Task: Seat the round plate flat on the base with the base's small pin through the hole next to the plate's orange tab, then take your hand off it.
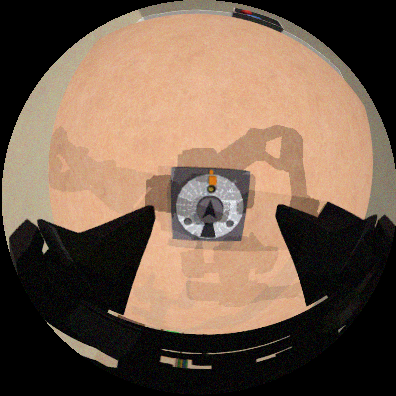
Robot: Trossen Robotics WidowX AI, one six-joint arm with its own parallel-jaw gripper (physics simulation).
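Places are measured from the arm's base along level axes (x ahead, y left, z up), in millimetres.
Where they show: gripper, between the fingertips: (217,211).
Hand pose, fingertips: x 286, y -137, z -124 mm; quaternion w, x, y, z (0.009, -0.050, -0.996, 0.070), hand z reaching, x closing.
Each offset is from my fingertips to the centre of the thing. "pt": to the spot under its first point. Level surfaces: height alone.
The round silvery plate @(dz -115, dx +4, dy +40 mm) (186,204) lies on the dark square base @(pt dz -126, dx +58, dy +83 mm) (180,233), inside its outline, and looks flat. Its orange tab @(dz -112, dx -4, dy -6 mm) (213,180) is at the top, in line with a small orange mark on the base. The base's small pin @(pt dz -121, dx -2, dy +10 mm) (211,189) shows as a yellowish dot in the hole just below the tab. Two more holes show lower on the plate, with a dark hub and arrow at its middle. My gripper (217,211) is wide open and empty, well above the plate, with one black finger to each side, apart from plate and base.
The base stands on a peach-coloured table top @(dz -150 mm) (200,80). Shadows of the arm fall across the table around the base. A dark flat object (257,20) with red and blue marks is at the far edge of the table. The table's edges show at left and right.
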